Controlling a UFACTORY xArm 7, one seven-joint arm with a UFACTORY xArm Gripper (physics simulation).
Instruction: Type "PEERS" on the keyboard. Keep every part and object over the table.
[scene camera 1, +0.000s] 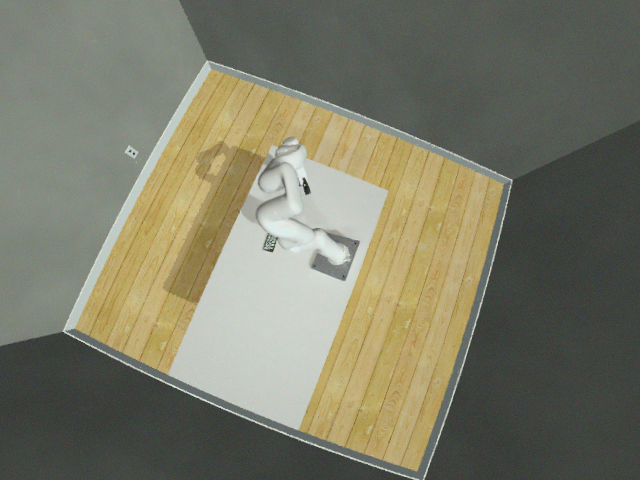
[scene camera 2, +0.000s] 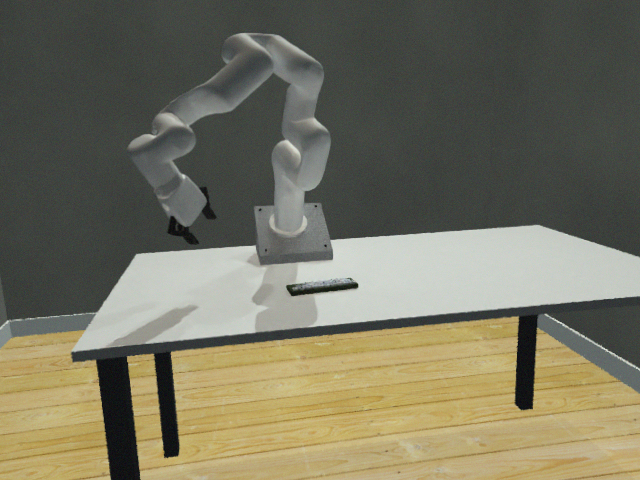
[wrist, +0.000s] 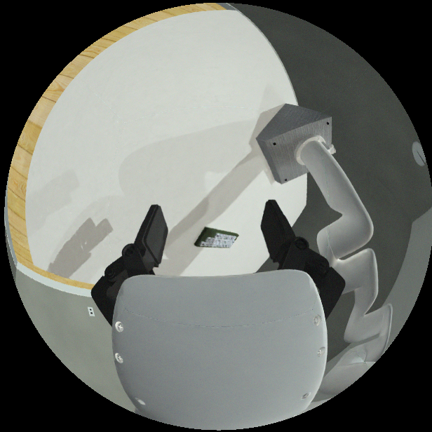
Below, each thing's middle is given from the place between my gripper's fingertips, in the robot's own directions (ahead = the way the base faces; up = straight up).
Now: the keyboard (scene camera 2: 319, 286) 30 cm to the left of my hand, 15 cm below it and 9 cm ahead of it.
